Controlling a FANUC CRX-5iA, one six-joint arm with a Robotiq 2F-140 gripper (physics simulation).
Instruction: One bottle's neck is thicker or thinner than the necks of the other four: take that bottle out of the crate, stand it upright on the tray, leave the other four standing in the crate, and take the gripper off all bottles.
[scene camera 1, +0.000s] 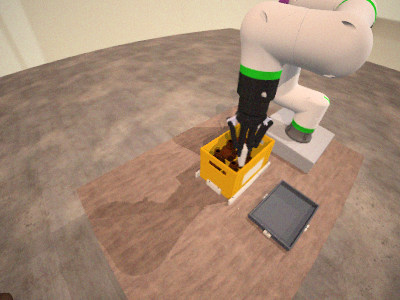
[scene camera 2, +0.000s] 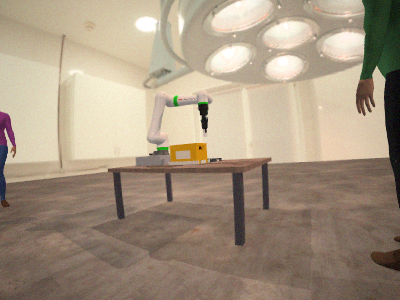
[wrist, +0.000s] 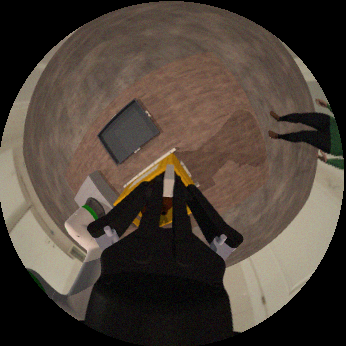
My gripper is shut, with nothing in its grasp. Also in view: a dark grey tray.
My gripper also shows in the wrist view.
